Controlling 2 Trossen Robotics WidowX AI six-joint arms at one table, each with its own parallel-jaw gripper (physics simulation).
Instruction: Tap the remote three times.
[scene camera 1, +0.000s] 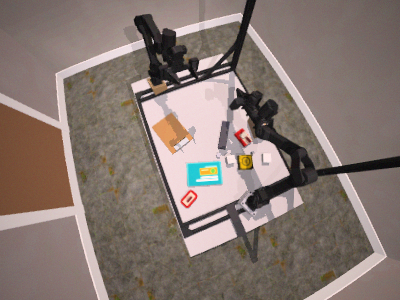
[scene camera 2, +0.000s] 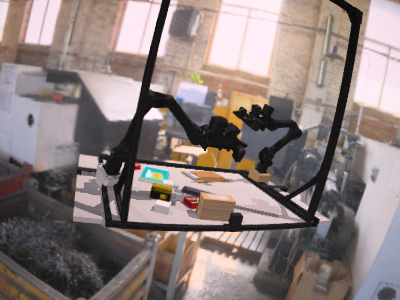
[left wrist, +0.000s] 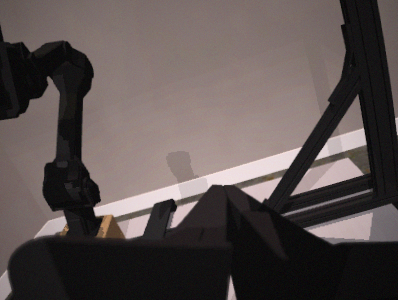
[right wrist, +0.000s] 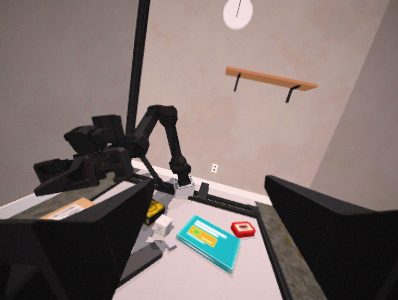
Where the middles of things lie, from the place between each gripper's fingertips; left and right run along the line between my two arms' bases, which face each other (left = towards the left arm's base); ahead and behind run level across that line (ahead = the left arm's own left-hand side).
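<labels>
The remote (right wrist: 140, 260) is 280 mm below my left hand, and it is also 110 mm ahead of that hand and 100 mm to the left of it. Then there is the clipboard (scene camera 1: 172, 133), which from my left hand is 370 mm ahead, 120 mm to the right and 280 mm below.
Measured from my right hand, the remote is 38 cm below, 20 cm to the left and 10 cm behind. As for the clipboard, my right hand is 16 cm short of it and 2 cm to the left of it, and 38 cm above it.
</labels>
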